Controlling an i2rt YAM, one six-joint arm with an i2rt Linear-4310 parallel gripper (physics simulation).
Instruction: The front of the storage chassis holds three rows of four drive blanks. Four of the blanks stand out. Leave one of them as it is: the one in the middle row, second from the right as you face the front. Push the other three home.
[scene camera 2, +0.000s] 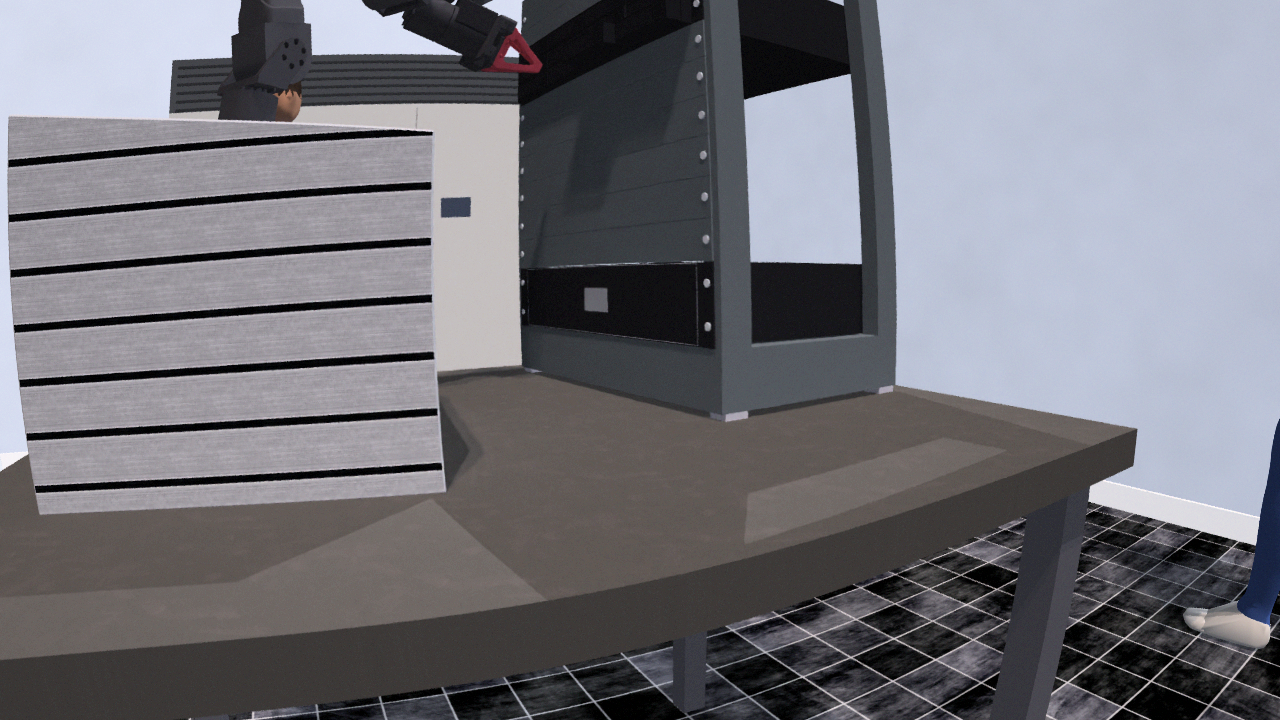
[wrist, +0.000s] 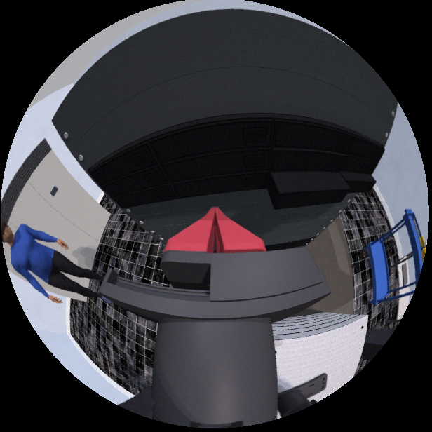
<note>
In view: the gripper (scene camera 2: 540, 68) and a grey rack (scene camera 2: 632, 144).
The grey rack shows as well in the wrist view (wrist: 199, 111). The gripper is seen too in the wrist view (wrist: 214, 212).
</note>
